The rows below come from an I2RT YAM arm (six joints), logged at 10 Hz.
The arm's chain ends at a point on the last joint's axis. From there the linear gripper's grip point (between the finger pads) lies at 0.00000 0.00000 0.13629 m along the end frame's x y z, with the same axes.
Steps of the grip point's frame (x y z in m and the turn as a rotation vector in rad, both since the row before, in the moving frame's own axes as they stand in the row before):
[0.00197 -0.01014 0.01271 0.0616 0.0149 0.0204]
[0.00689 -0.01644 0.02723 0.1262 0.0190 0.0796]
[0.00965 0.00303 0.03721 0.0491 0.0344 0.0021]
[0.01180 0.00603 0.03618 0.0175 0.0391 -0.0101]
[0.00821 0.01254 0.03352 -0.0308 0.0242 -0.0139]
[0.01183 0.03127 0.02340 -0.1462 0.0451 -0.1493]
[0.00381 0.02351 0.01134 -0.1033 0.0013 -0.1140]
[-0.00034 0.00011 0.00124 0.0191 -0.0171 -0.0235]
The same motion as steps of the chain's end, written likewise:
[-0.00014 -0.00177 0.01298 0.0616 0.0149 0.0204]
[0.00363 0.00059 0.02834 0.1262 0.0190 0.0796]
[0.00496 0.00971 0.03745 0.0491 0.0344 0.0021]
[0.00648 0.00844 0.03631 0.0175 0.0391 -0.0101]
[0.00488 0.00837 0.03362 -0.0308 0.0242 -0.0139]
[0.00425 0.01195 0.02499 -0.1462 0.0451 -0.1493]
[0.00283 0.00950 0.01207 -0.1033 0.0013 -0.1140]
[0.00202 0.00269 0.00128 0.0191 -0.0171 -0.0235]

